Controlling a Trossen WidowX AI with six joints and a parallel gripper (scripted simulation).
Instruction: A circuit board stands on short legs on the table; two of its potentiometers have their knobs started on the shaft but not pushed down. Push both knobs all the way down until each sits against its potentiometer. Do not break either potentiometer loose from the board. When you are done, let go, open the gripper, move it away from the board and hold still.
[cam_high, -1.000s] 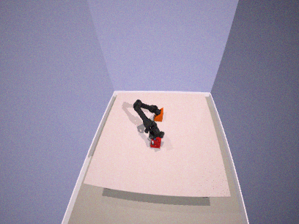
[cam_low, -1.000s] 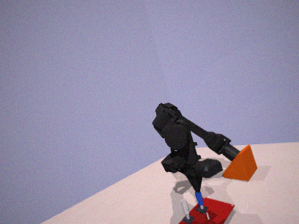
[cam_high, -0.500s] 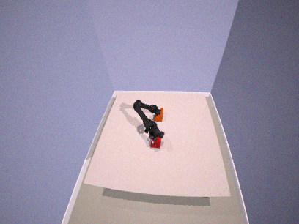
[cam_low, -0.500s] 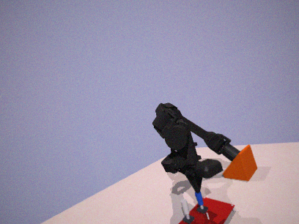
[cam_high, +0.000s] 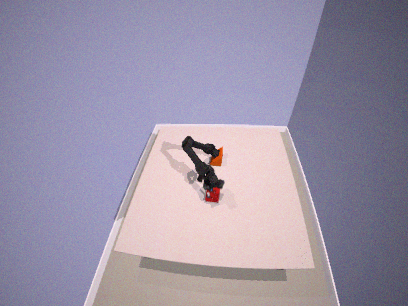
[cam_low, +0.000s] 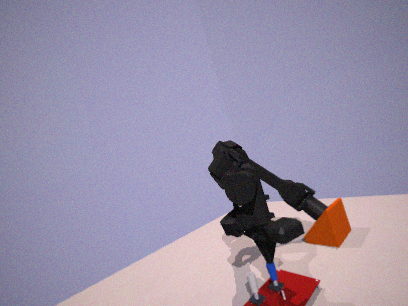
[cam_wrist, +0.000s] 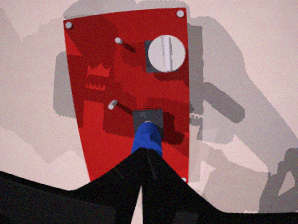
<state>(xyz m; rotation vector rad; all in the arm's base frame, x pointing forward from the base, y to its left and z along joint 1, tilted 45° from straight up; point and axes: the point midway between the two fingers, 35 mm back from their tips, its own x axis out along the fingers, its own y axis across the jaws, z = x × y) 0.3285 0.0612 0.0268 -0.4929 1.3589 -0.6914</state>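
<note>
Right now my gripper tip is 1 cm above the blue knob. From my gripper tip the other things lie so: white knob 6 cm ahead, 1 cm to the right, 1 cm below.
</note>
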